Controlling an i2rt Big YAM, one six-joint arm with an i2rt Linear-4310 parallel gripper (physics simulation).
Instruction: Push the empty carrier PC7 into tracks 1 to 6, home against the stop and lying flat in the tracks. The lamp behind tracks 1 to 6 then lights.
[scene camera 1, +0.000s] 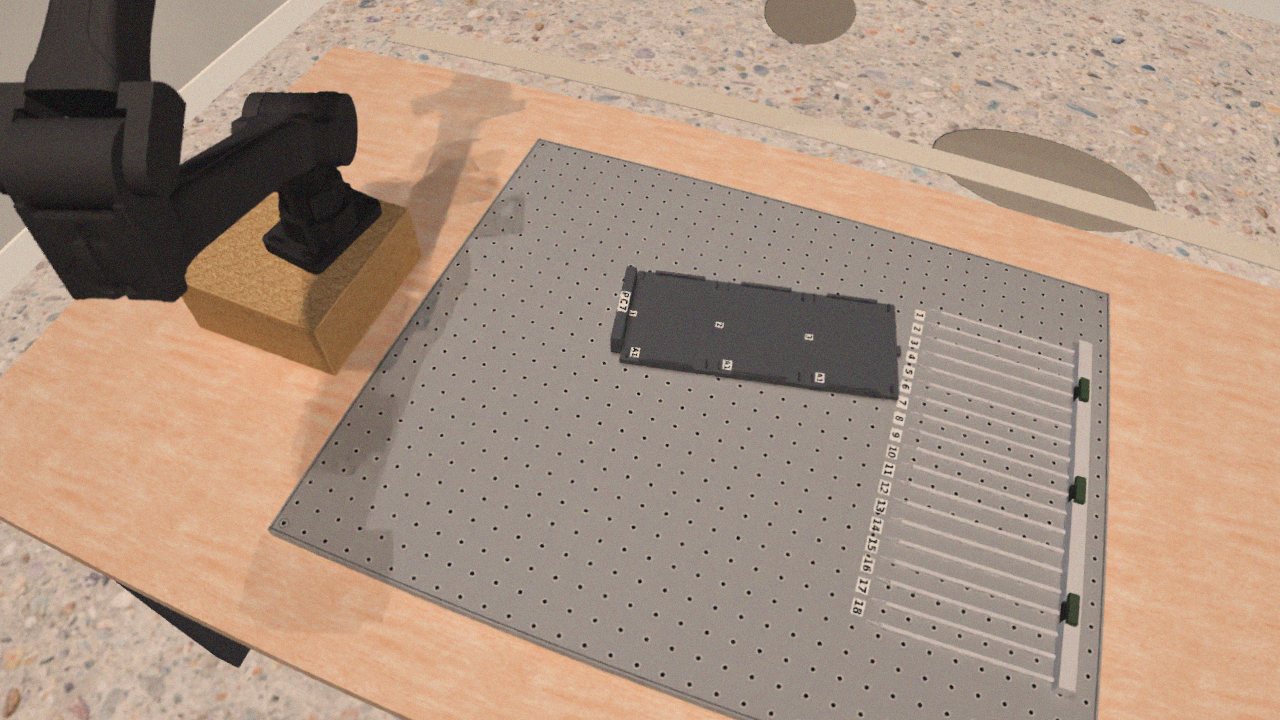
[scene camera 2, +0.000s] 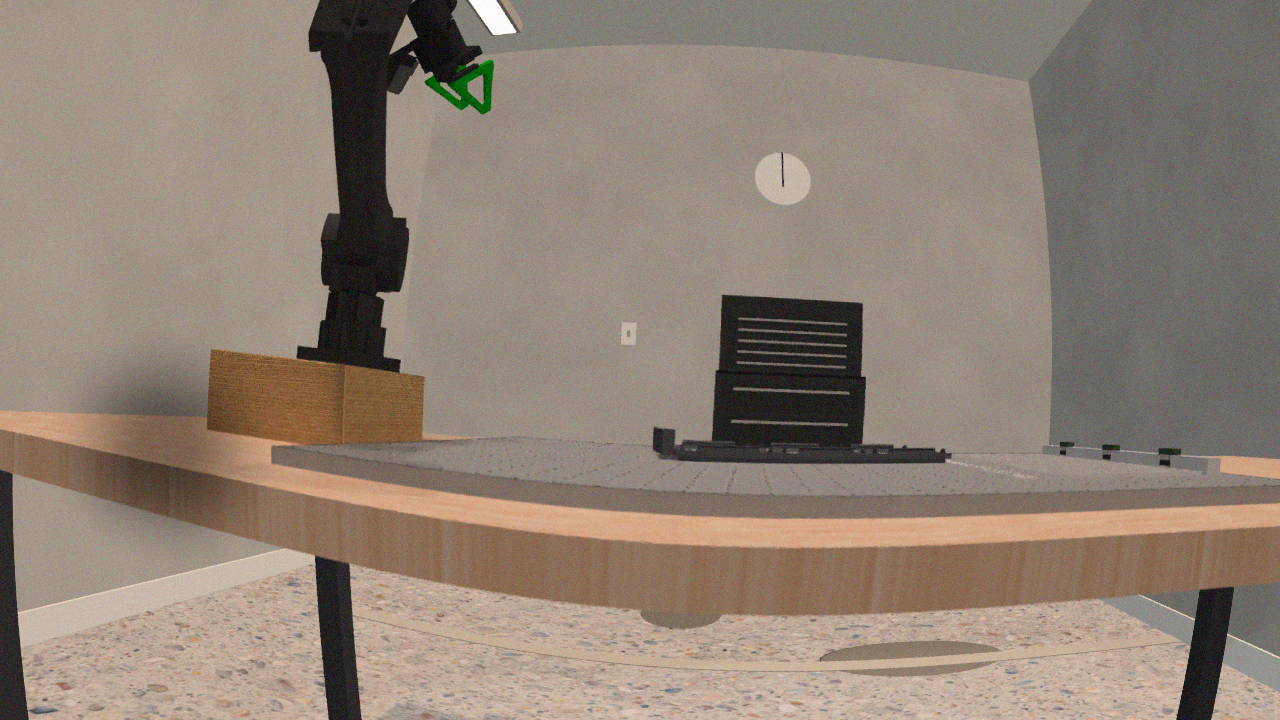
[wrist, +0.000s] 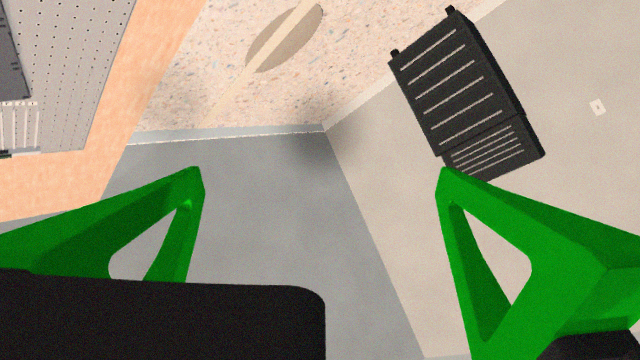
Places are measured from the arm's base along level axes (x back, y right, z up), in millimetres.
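Pixels of known places: gripper, fingertip midpoint: (scene camera 2: 475, 110) (wrist: 320, 179); arm's base at its link origin: (scene camera 1: 324, 229) (scene camera 2: 348, 366).
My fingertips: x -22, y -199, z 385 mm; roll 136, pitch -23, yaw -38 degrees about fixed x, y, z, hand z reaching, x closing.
Ahead of a thing's pixels: the offset from my fingertips to its top centre. Level surfaces: height alone.
The dark grey carrier PC7 @(dx -471, dy +47, dz -428 mm) (scene camera 1: 760, 331) (scene camera 2: 805, 454) lies flat on the pegboard, its raised labelled end wall to the left and its right end at the track numbers 1 to 6, before the tracks. A corner of the carrier (wrist: 11, 70) shows in the wrist view. The white tracks (scene camera 1: 993, 492) (wrist: 25, 127) run to the white stop bar (scene camera 1: 1082, 429) (scene camera 2: 1127, 454). Three dark green lamps @(dx -833, dy -47, dz -436 mm) (scene camera 1: 1083, 389) (scene camera 2: 1066, 445) sit along the bar; the one behind tracks 1 to 6 looks unlit. My gripper (scene camera 2: 474, 109) (wrist: 320, 179) is open and empty, high above the board's left side, well away from the carrier.
The arm stands on a wooden block (scene camera 1: 304, 286) (scene camera 2: 313, 394) at the left of the table, beside the grey pegboard @(dz -457 mm) (scene camera 1: 537, 537) (scene camera 2: 537, 474). A black tool chest (scene camera 2: 789, 367) (wrist: 460, 95) stands by the far wall, off the table.
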